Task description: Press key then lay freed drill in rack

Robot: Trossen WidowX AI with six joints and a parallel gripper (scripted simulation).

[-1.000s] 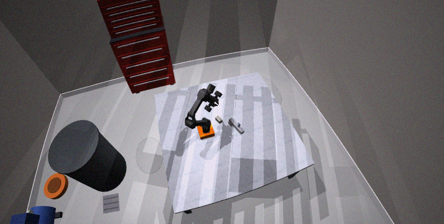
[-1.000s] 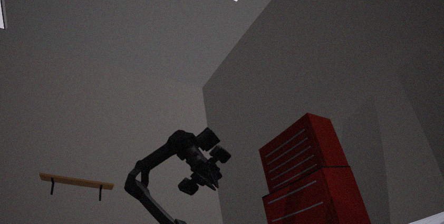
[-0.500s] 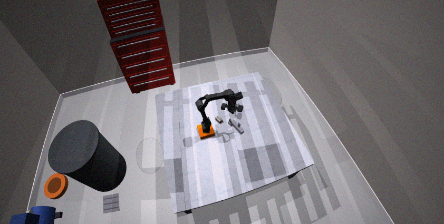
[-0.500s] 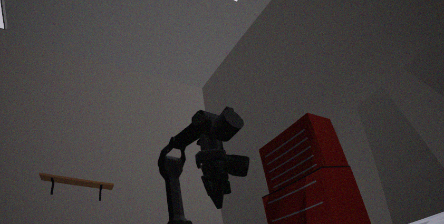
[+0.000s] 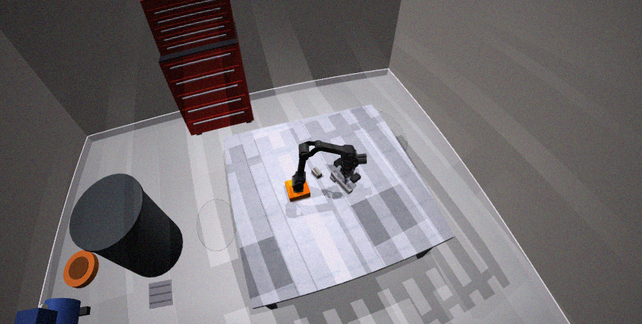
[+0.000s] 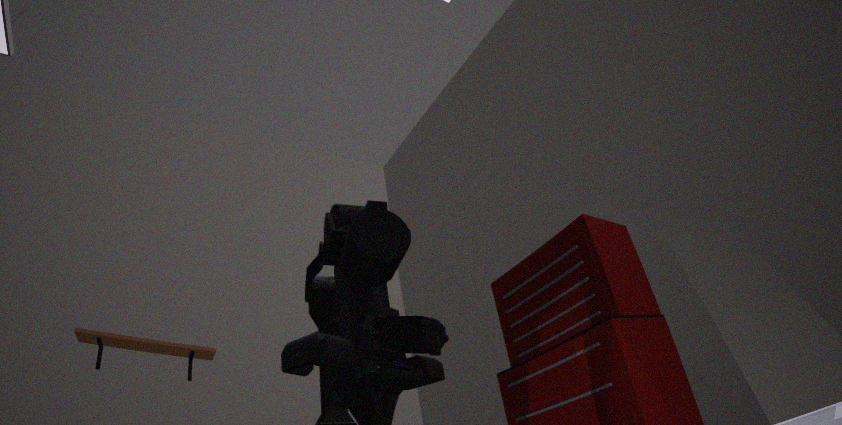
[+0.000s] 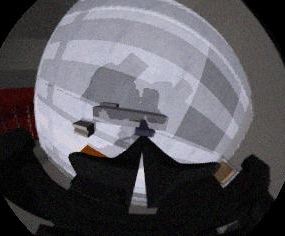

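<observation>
My gripper tip is now 40 mm above the dark key. The rest, counted from my gripper tip: long grey fixture 20 mm behind, 30 mm to the left, 90 mm below; then holder block 160 mm behind, 140 mm to the left, 110 mm below; then drill 30 mm behind, 50 mm to the left, 90 mm below.
</observation>
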